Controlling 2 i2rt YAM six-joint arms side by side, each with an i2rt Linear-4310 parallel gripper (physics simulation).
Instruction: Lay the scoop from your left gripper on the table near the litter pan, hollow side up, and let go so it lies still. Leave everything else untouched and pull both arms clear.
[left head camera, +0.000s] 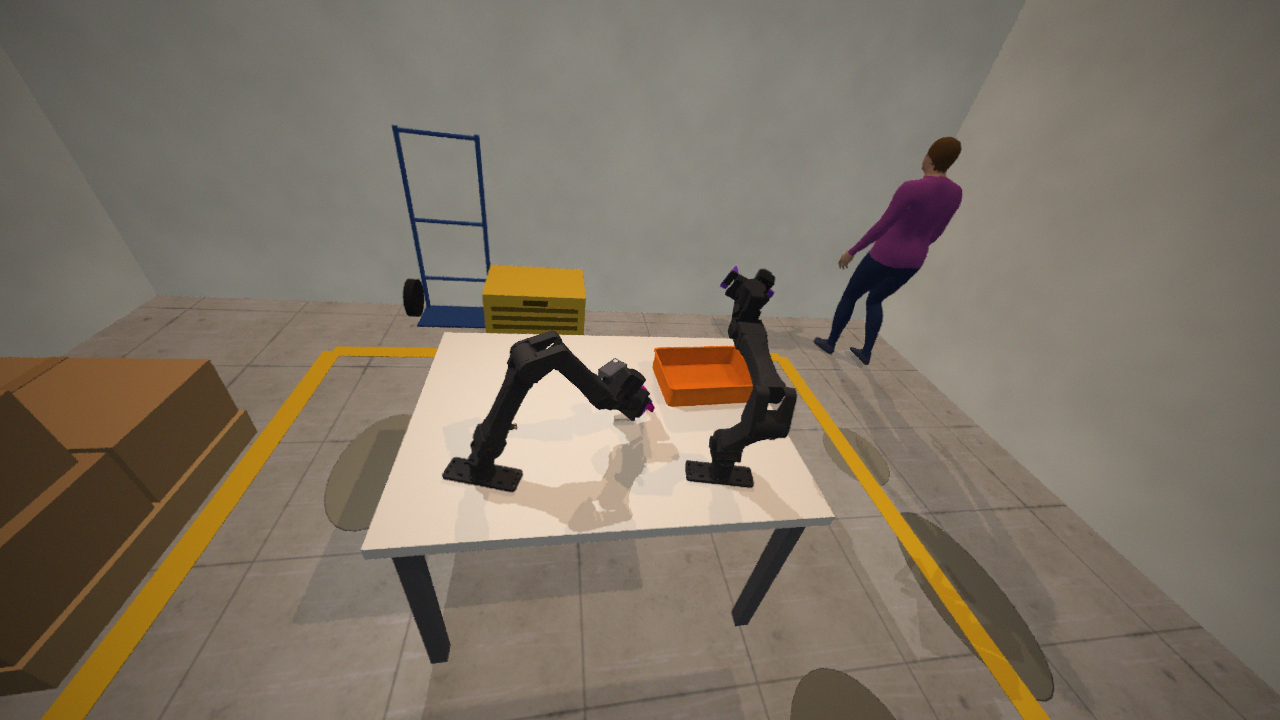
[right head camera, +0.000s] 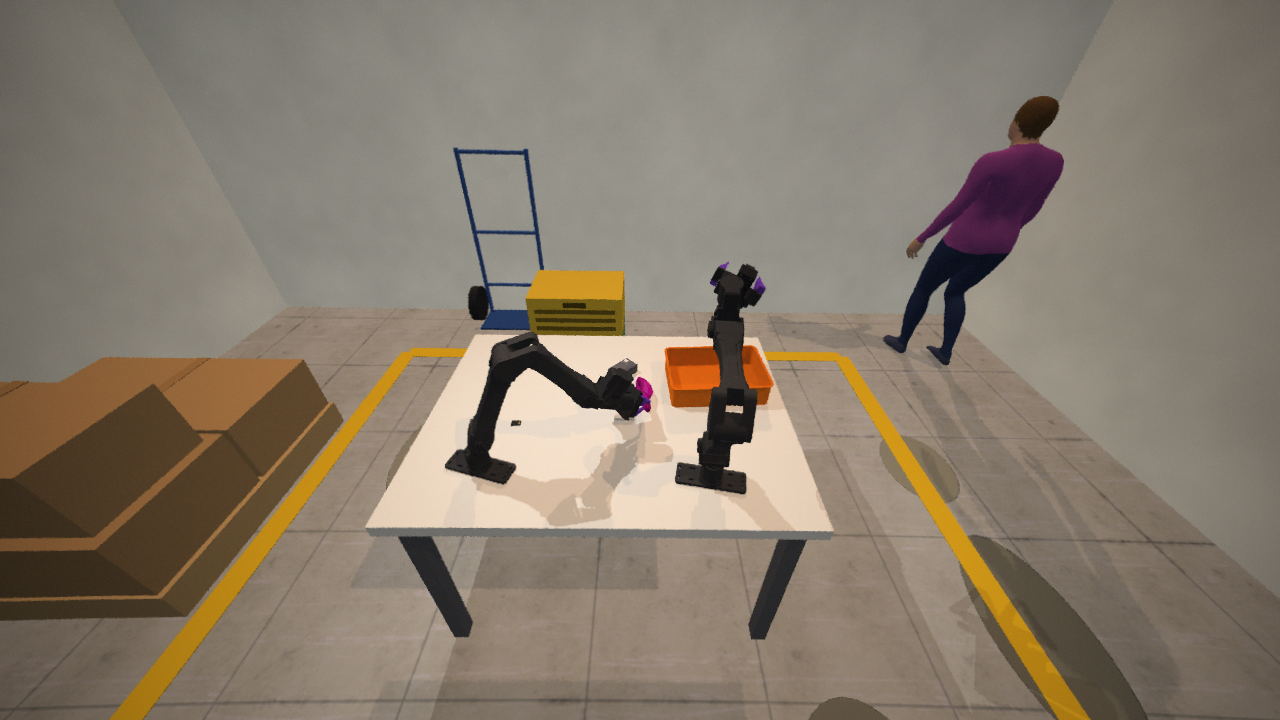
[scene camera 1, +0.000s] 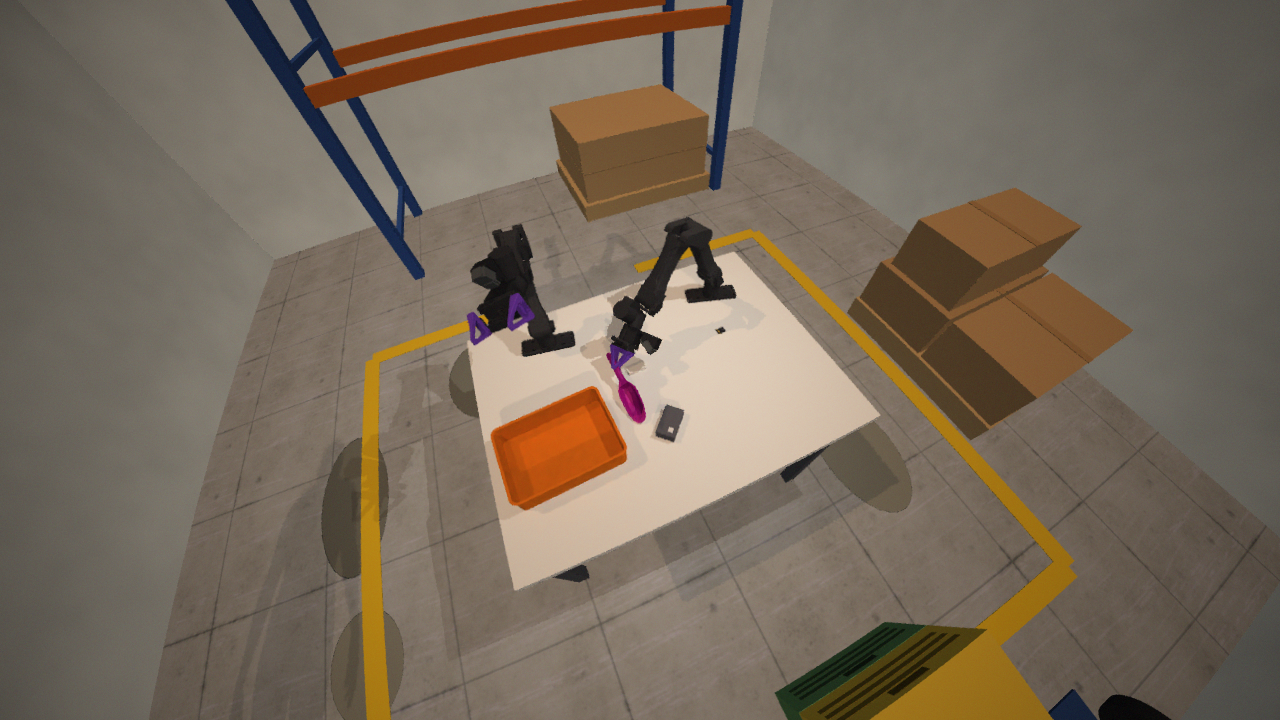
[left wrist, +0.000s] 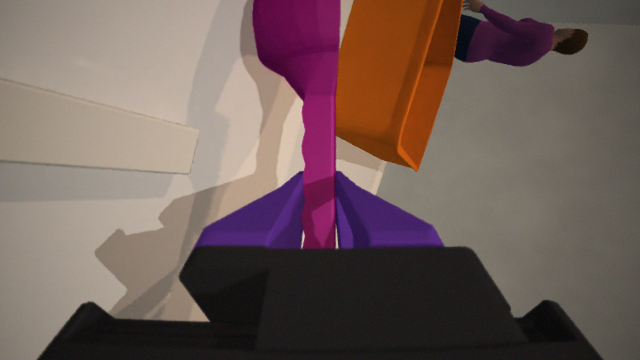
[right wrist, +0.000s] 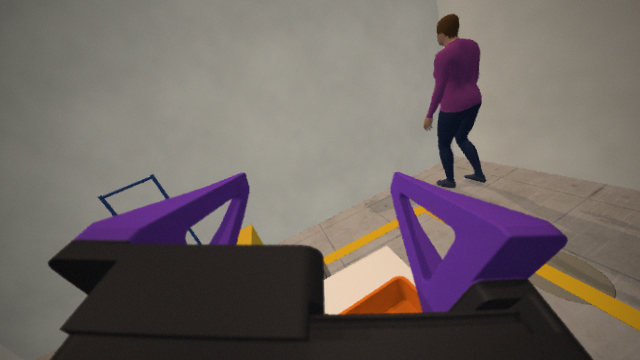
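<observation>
The magenta scoop is held by its handle, raised over the white table. Its bowl bulges toward the table, its hollow side facing roughly up. My left gripper is shut on the handle. The orange litter pan stands on the table, close to the bowl in scene camera 1. My right gripper is open and empty, high up. The gap under the scoop is hard to judge.
A dark grey box lies beside the scoop's bowl. A pale flat block lies on the table near my left gripper. A small black piece lies farther off. A person stands beyond the table.
</observation>
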